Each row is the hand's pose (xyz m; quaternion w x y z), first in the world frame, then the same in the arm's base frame.
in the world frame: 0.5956 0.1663 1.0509 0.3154 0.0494 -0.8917 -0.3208
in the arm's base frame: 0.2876 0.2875 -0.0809 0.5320 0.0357 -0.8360 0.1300
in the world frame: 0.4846 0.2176 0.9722 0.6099 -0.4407 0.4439 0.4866
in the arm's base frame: 0.1541 0.2352 -0.1051 0.1728 -0.6242 0.6103 0.4561
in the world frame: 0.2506 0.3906 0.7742 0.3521 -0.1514 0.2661 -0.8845
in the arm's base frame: -0.1658 0.1388 -0.2158 0.3746 -0.4971 -0.0833 -0.7782
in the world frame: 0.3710 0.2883 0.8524 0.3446 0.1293 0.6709 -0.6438
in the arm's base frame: 0.0014 0.1621 -0.1650 0.3534 -0.2844 0.4215 -0.7852
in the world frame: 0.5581 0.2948 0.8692 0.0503 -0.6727 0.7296 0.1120
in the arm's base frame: 0.1589 0.2163 -0.2520 0.3879 0.7335 -0.5556 0.0535
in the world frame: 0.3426 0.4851 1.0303 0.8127 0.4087 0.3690 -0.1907
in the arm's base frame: -0.0912 0.4123 -0.1647 0.8402 -0.0788 0.4855 -0.2283
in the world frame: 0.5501 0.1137 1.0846 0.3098 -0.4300 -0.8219 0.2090
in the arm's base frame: 0.2818 0.2730 -0.0052 0.2151 -0.2927 -0.6615 0.6561
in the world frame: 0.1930 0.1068 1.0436 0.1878 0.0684 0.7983 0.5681
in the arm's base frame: -0.0233 0.1659 0.1521 0.0775 0.0671 -0.9739 -0.2023
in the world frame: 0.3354 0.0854 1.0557 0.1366 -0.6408 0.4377 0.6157
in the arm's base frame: 0.1099 0.1909 0.1018 0.3453 0.5839 -0.5248 -0.5142
